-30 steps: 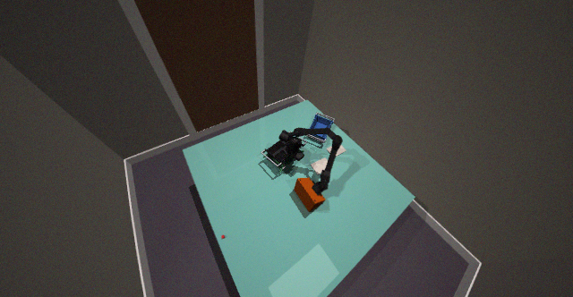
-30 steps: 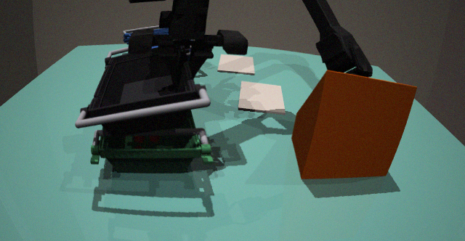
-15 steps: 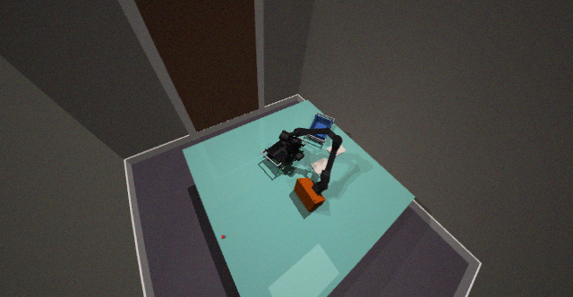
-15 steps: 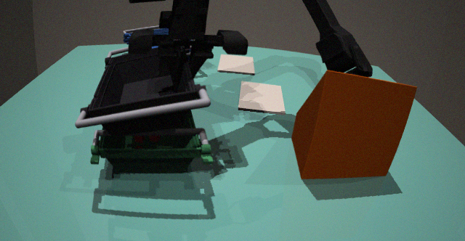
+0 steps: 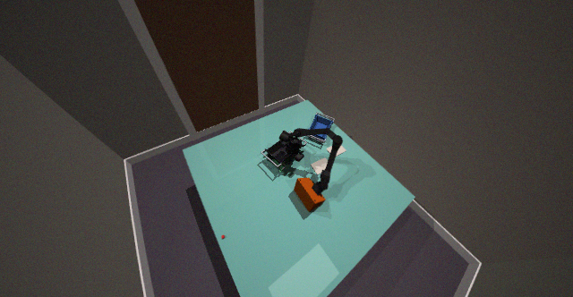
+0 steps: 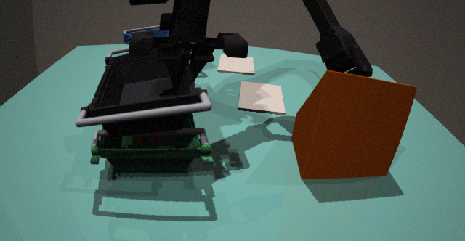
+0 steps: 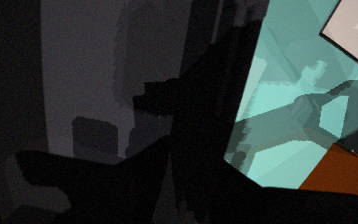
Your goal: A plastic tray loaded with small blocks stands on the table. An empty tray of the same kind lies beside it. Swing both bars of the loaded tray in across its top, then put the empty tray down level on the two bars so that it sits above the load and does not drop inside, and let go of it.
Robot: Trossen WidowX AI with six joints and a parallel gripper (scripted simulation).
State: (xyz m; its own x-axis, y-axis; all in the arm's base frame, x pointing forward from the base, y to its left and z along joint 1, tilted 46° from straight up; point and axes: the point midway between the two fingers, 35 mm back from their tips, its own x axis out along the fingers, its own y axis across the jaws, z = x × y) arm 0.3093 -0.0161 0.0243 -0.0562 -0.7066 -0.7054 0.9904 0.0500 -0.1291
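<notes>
My gripper tip is 70 mm short of the black tray, 30 mm below it and 10 mm to the right of it.
</notes>
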